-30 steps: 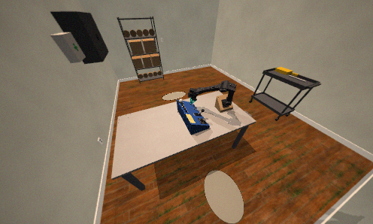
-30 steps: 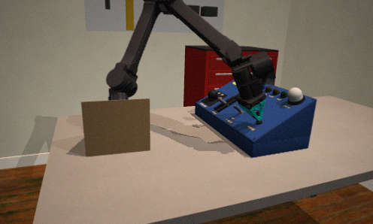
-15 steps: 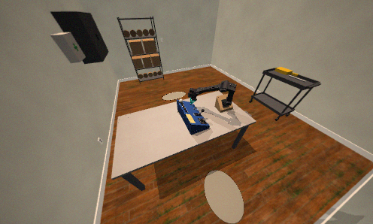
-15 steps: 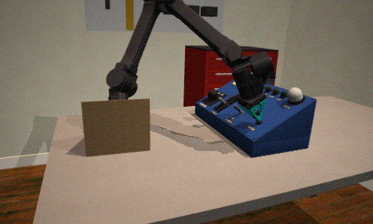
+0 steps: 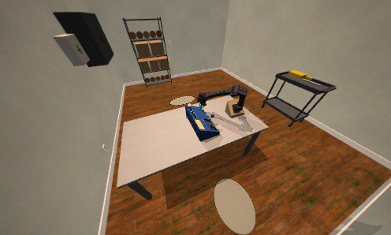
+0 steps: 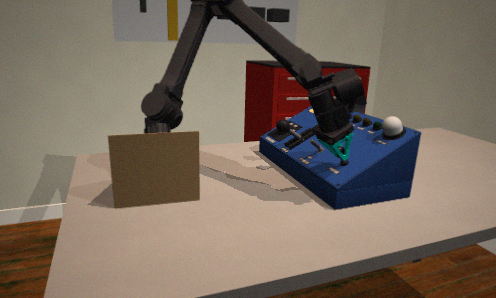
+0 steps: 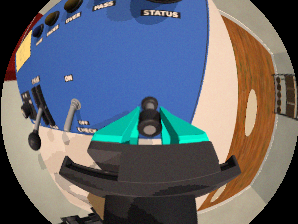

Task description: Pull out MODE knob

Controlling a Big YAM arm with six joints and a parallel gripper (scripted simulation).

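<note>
The black knob lies right at my hand. Round my hand: black lever 5 cm behind, 24 cm to the left; then toggle 1 cm behind, 12 cm to the left, 1 cm below; then blue sloped console 2 cm ahead, 19 cm to the left, 3 cm below.
</note>
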